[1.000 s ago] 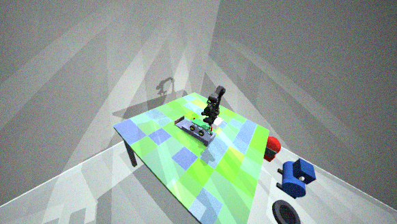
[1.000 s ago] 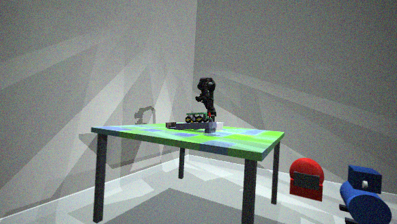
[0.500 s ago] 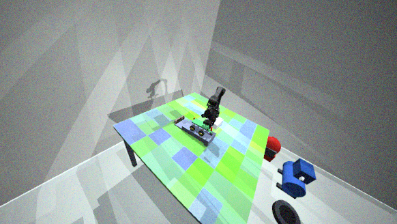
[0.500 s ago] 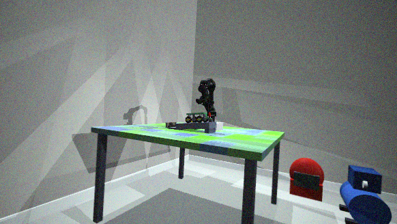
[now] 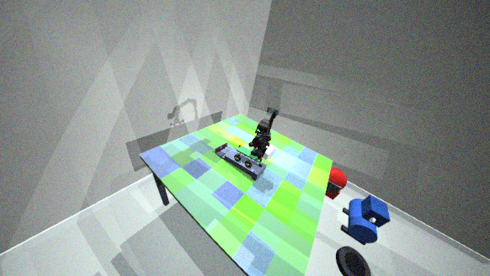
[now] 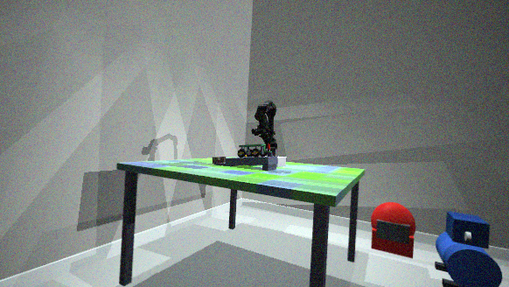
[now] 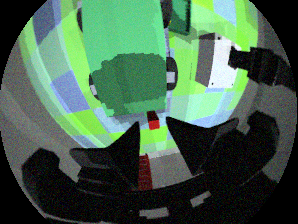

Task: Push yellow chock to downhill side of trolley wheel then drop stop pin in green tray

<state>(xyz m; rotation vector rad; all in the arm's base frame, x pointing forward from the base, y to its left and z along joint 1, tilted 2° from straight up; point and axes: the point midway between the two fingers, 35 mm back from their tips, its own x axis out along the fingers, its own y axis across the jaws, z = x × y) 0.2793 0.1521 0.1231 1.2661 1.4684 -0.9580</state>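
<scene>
The red-headed stop pin lies 1 cm to the left of my gripper tip and 3 cm below it. Also, from my gripper tip: yellow chock: 1 cm behind, 21 cm to the right, 8 cm below; then grey ramp: 4 cm ahead, 11 cm to the right, 11 cm below; then green-topped trolley: 4 cm ahead, 10 cm to the right, 5 cm below.
</scene>
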